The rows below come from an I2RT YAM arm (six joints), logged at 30 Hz.
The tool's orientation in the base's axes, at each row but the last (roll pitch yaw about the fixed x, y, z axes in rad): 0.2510, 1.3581, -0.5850; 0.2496, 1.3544, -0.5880; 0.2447, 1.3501, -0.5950; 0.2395, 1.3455, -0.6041; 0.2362, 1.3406, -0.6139; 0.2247, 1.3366, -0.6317; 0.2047, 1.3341, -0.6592; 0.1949, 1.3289, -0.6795; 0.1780, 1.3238, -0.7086; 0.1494, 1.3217, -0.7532; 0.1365, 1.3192, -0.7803; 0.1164, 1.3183, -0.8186
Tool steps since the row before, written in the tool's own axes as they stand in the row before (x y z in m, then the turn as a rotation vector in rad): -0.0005, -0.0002, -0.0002, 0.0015, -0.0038, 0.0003; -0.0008, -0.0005, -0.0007, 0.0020, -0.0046, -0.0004; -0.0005, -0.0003, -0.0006, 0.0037, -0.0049, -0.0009; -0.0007, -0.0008, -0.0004, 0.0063, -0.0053, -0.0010; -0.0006, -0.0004, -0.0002, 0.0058, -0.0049, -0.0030; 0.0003, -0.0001, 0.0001, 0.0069, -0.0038, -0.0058; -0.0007, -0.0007, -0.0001, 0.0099, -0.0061, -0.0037; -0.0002, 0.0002, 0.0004, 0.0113, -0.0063, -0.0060; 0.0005, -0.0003, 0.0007, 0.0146, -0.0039, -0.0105; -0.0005, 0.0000, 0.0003, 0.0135, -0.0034, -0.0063; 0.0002, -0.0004, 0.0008, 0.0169, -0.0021, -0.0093; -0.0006, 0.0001, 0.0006, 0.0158, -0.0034, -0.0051
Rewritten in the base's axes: -0.0004, 0.0001, 0.0004, -0.0023, -0.0030, -0.0016; -0.0010, 0.0003, 0.0006, -0.0033, -0.0030, -0.0023; -0.0007, 0.0003, 0.0003, -0.0035, -0.0031, -0.0041; -0.0010, -0.0002, 0.0006, -0.0034, -0.0036, -0.0066; -0.0005, 0.0000, 0.0005, -0.0045, -0.0018, -0.0066; 0.0000, -0.0002, -0.0003, -0.0052, 0.0008, -0.0082; -0.0007, -0.0003, 0.0006, -0.0051, -0.0027, -0.0108; 0.0004, -0.0001, 0.0003, -0.0064, -0.0013, -0.0127; 0.0003, -0.0008, -0.0003, -0.0067, 0.0031, -0.0169; 0.0001, -0.0001, 0.0006, -0.0040, 0.0004, -0.0147; 0.0002, -0.0009, 0.0000, -0.0041, 0.0029, -0.0187; 0.0003, -0.0003, 0.0007, -0.0029, -0.0009, -0.0167
